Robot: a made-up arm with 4 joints. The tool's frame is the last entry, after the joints.
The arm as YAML. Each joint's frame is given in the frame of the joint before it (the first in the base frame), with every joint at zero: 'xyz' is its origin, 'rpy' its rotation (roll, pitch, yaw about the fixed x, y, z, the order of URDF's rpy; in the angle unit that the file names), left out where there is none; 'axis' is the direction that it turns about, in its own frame. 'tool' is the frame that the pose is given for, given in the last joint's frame.
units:
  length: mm
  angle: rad
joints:
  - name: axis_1
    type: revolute
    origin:
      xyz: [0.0, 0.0, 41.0]
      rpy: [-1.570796, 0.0, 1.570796]
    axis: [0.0, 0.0, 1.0]
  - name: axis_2
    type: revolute
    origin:
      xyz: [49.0, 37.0, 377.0]
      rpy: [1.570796, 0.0, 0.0]
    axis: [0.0, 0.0, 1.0]
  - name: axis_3
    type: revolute
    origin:
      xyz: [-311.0, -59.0, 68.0]
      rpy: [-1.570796, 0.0, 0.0]
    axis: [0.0, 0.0, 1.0]
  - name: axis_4
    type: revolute
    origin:
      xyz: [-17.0, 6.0, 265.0]
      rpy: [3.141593, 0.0, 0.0]
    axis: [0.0, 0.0, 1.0]
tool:
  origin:
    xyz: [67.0, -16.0, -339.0]
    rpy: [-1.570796, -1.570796, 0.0]
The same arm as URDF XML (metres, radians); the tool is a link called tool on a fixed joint. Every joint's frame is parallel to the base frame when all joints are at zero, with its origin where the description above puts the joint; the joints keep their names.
<robot name="arm">
  <joint name="axis_1" type="continuous">
    <parent link="base_link"/>
    <child link="link1"/>
    <origin xyz="0.0000 0.0000 0.0410"/>
    <axis xyz="-1 0 0"/>
  </joint>
  <joint name="axis_2" type="continuous">
    <parent link="link1"/>
    <child link="link2"/>
    <origin xyz="-0.3770 0.0490 -0.0370"/>
    <axis xyz="0 0 1"/>
  </joint>
  <joint name="axis_3" type="continuous">
    <parent link="link2"/>
    <child link="link3"/>
    <origin xyz="0.0590 -0.3110 0.0680"/>
    <axis xyz="-1 0 0"/>
  </joint>
  <joint name="axis_4" type="continuous">
    <parent link="link3"/>
    <child link="link4"/>
    <origin xyz="-0.2650 -0.0170 -0.0060"/>
    <axis xyz="1 0 0"/>
  </joint>
  <joint name="tool_fixed" type="fixed">
    <parent link="link4"/>
    <child link="tool"/>
    <origin xyz="-0.3390 0.0670 -0.0160" rpy="0.0000 0.0000 0.0000"/>
  </joint>
  <link name="base_link"/>
  <link name="link1"/>
  <link name="link2"/>
  <link name="link3"/>
  <link name="link4"/>
  <link name="tool"/>
</robot>

